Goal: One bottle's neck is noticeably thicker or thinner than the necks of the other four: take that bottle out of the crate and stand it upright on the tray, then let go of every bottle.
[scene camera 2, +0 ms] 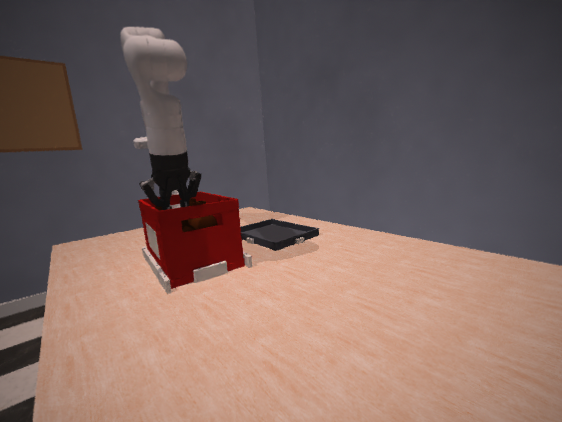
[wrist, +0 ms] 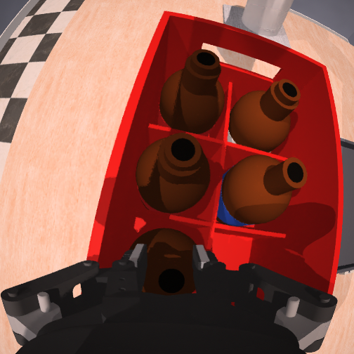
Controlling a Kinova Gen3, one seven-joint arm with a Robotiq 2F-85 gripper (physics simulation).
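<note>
The red crate (scene camera 2: pixel 202 255) (wrist: pixel 320 130) stands upright on the table and holds five brown bottles. In the wrist view, one bottle (wrist: pixel 192 102) is far left, one (wrist: pixel 257 122) far right, one (wrist: pixel 170 175) middle left and one (wrist: pixel 255 192), with a blue label, middle right. The fifth bottle (wrist: pixel 167 242) is in the near left compartment. My gripper (scene camera 2: pixel 174 205) (wrist: pixel 169 256) reaches into the crate top and is shut on this near left bottle, around its neck. Its base is hidden. The black tray (scene camera 2: pixel 274 233) (wrist: pixel 348 205) lies beside the crate and bears no bottle.
Low white blocks (scene camera 2: pixel 210 271) (scene camera 2: pixel 156 270) stand against the crate's foot. The crate's walls and dividers (wrist: pixel 187 133) surround the bottles. The near right compartment holds no bottle. A grey-white post (wrist: pixel 267 15) stands beyond the crate's far end.
</note>
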